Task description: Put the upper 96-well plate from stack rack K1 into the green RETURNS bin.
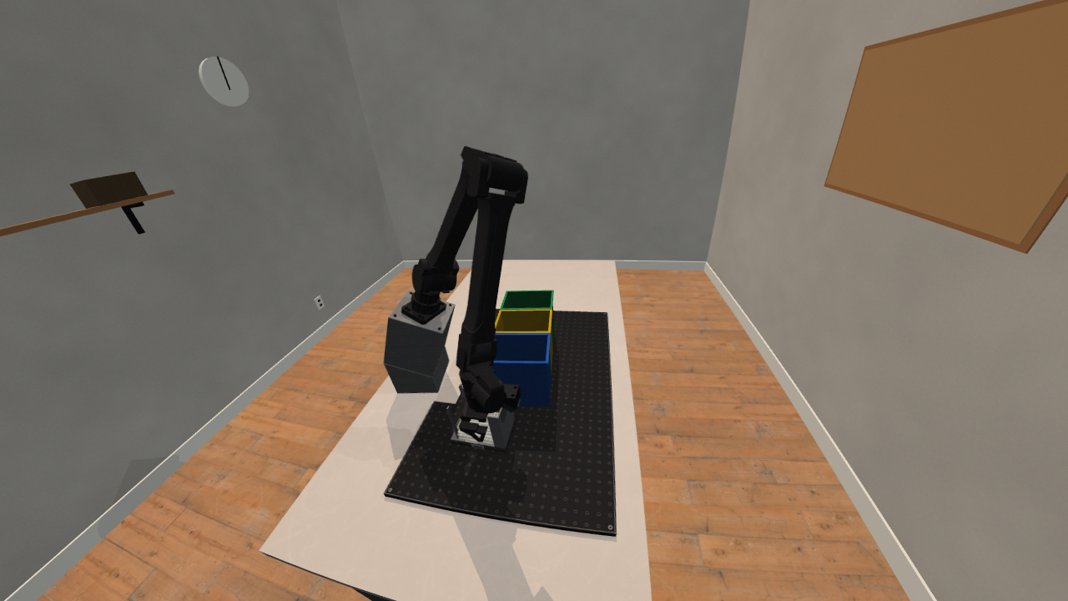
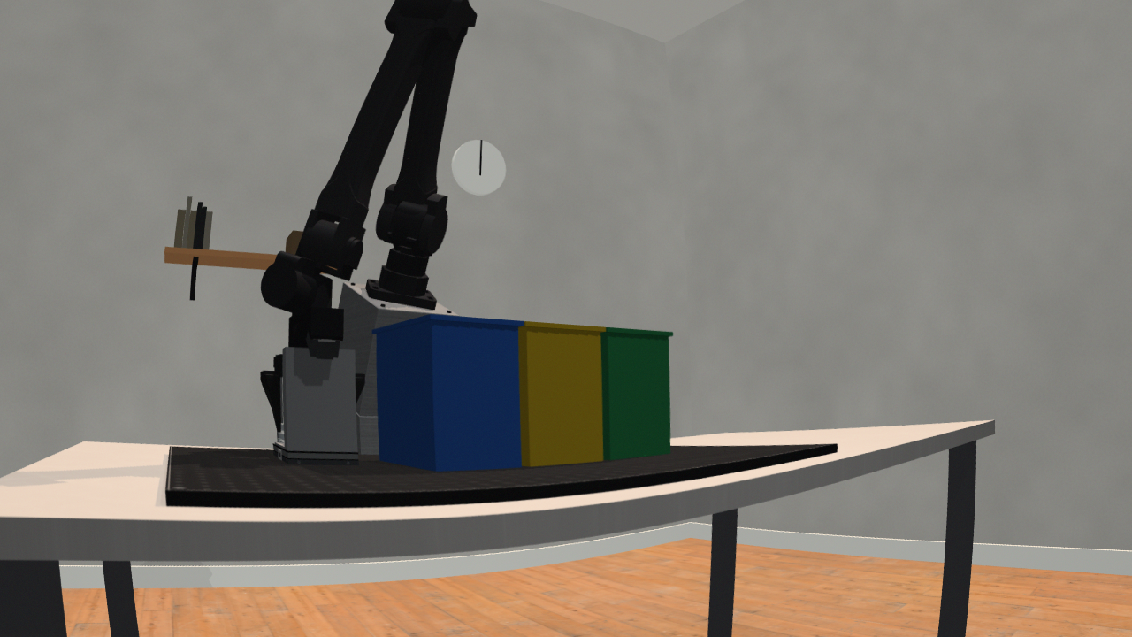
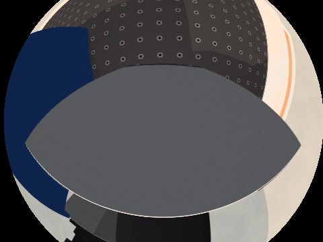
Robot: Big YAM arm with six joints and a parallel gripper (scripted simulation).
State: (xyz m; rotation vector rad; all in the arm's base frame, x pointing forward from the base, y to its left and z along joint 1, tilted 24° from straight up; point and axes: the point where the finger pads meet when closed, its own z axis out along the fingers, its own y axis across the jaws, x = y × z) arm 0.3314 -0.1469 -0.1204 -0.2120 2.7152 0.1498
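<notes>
Right now my hand is 60 mm short of the grey rack wall, 40 mm below it and 10 mm to the right of it. Round my hand: yellow bin 310 mm to the left, 40 mm above, 10 mm behind; then green bin 430 mm to the left, 50 mm behind, 40 mm above; then blue bin 180 mm to the left, 40 mm above, 30 mm ahead.
</notes>
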